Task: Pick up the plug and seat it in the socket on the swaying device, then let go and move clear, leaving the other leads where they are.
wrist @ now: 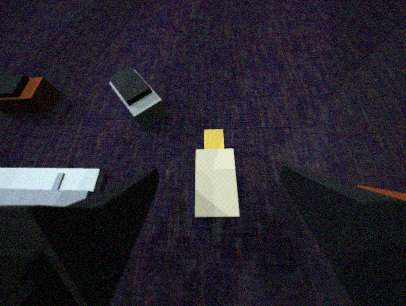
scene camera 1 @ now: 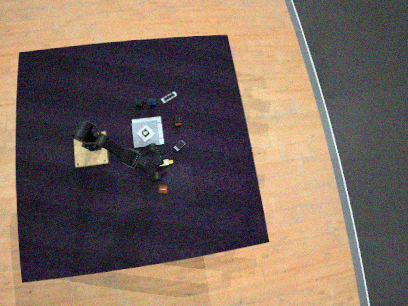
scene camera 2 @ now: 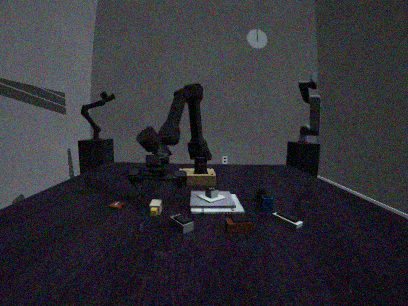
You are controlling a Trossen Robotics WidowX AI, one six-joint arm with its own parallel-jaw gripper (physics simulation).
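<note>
The plug [scene camera 1: 167,162] [scene camera 2: 156,205] [wrist: 216,185], a cream block with a yellow tip, lies on the dark mat. My gripper [scene camera 1: 161,162] [scene camera 2: 159,185] [wrist: 218,171] is open, and nothing is held. In the wrist view the plug shows between the two fingertips, with a gap on each side and its yellow tip pointing away from the gripper. How high the fingertips are above the mat is hard to tell. The small grey socket [scene camera 1: 145,133] [scene camera 2: 212,192] stands on a white diamond-shaped plate on the pale flat device [scene camera 1: 137,124] [scene camera 2: 200,201] [wrist: 35,179], beside the gripper.
Around lie a grey connector [scene camera 1: 180,145] [scene camera 2: 183,225] [wrist: 146,104], an orange-and-black one [scene camera 1: 178,121] [scene camera 2: 238,226] [wrist: 37,101], an orange-red piece [scene camera 1: 163,189] [scene camera 2: 117,204] [wrist: 382,191], a blue block [scene camera 1: 152,102] [scene camera 2: 266,202], a black block [scene camera 1: 140,104] and a long white piece [scene camera 1: 169,97] [scene camera 2: 295,223].
</note>
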